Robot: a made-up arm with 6 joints.
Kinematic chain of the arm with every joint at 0, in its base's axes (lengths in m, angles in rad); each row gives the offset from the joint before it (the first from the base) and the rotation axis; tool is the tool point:
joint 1: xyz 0 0 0.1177 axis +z
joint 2: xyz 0 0.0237 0 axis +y
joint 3: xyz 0 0 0.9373 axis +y
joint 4: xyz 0 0 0.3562 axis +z
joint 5: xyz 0 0 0 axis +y
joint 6: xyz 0 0 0.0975 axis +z
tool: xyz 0 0 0
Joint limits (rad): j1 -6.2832..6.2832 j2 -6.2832..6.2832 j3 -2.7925..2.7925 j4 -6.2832..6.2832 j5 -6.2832..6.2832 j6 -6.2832..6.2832
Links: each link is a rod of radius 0.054 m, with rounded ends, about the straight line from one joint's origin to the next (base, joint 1, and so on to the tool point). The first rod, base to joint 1, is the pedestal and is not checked.
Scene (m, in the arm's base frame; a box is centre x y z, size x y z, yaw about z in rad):
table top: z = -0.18
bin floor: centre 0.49 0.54 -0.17 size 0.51 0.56 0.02 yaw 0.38
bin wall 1: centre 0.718 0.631 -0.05 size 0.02 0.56 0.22 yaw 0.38
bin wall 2: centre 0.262 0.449 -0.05 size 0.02 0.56 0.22 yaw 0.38
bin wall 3: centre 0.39 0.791 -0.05 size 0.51 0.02 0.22 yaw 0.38
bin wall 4: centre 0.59 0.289 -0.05 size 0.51 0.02 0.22 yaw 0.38
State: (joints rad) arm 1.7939 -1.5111 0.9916 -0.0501 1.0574 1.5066
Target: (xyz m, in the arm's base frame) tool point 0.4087 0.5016 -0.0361
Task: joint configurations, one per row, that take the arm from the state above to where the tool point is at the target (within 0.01 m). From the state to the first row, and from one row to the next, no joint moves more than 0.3 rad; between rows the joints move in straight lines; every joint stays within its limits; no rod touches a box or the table.
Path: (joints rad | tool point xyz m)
1: 1.7010 -1.2211 1.1205 -0.0579 1.0401 1.5066 | 0.0901 -0.8331 0.8508
2: 1.6082 -0.9312 1.2493 -0.0657 1.0228 1.5066 | 0.0022 -0.5462 1.0378
3: 1.5153 -0.6412 1.3782 -0.0736 1.0055 1.5066 | -0.0301 -0.2240 1.1161
4: 1.4225 -0.3512 1.5070 -0.0814 0.9882 1.5066 | -0.0043 0.0869 1.0888
5: 1.3296 -0.0612 1.6359 -0.0892 0.9709 1.5066 | 0.0684 0.3473 0.9715
6: 1.2368 0.2287 1.7647 -0.0970 0.9536 1.5066 | 0.1673 0.5309 0.7892
7: 1.1439 0.5187 1.8936 -0.1048 0.9364 1.5066 | 0.2684 0.6275 0.5710
8: 1.0511 0.8087 2.0224 -0.1126 0.9191 1.5066 | 0.3503 0.6424 0.3458
9: 0.9582 1.0986 2.1513 -0.1205 0.9018 1.5066 | 0.3988 0.5927 0.1380
10: 0.8654 1.3886 2.2801 -0.1283 0.8845 1.5066 | 0.4087 0.5016 -0.0361

